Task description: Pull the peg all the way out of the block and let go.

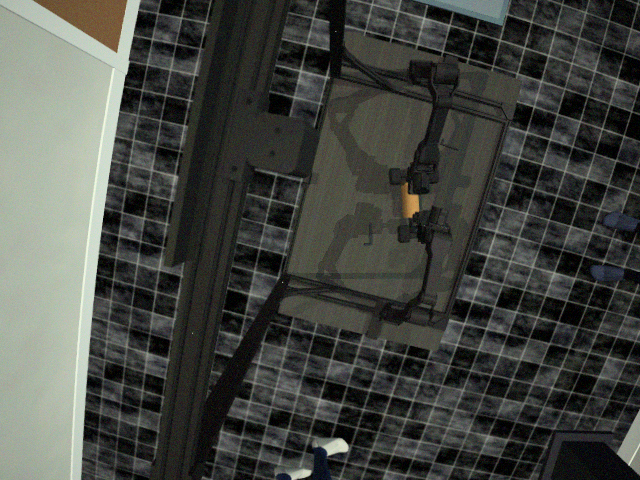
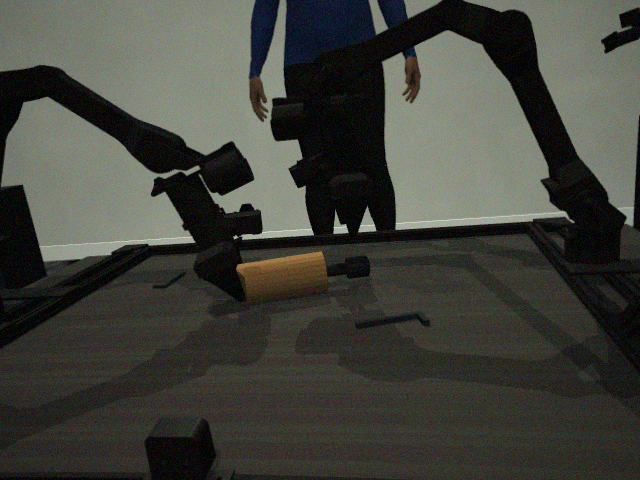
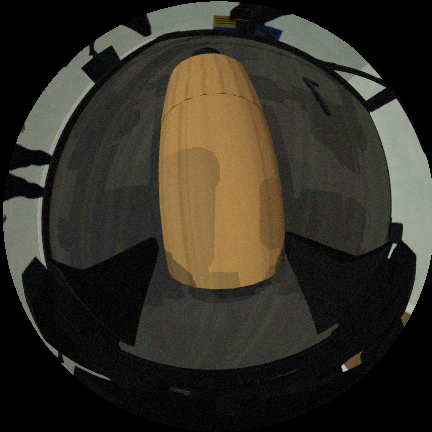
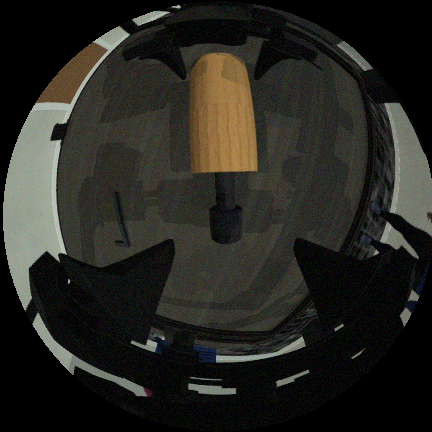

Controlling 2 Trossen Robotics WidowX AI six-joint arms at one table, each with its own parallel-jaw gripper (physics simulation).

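Note:
An orange wooden block lies on its side on the dark table. A dark peg sticks out of one end of the block, its shaft still in the block. My left gripper is open, with a finger on each side of the block's other end. My right gripper is open and hangs above the peg's head, apart from it.
A small dark L-shaped bar lies on the table near the peg. Another short bar lies at the far left. A dark cube stands at the front edge. A person in blue stands behind the table.

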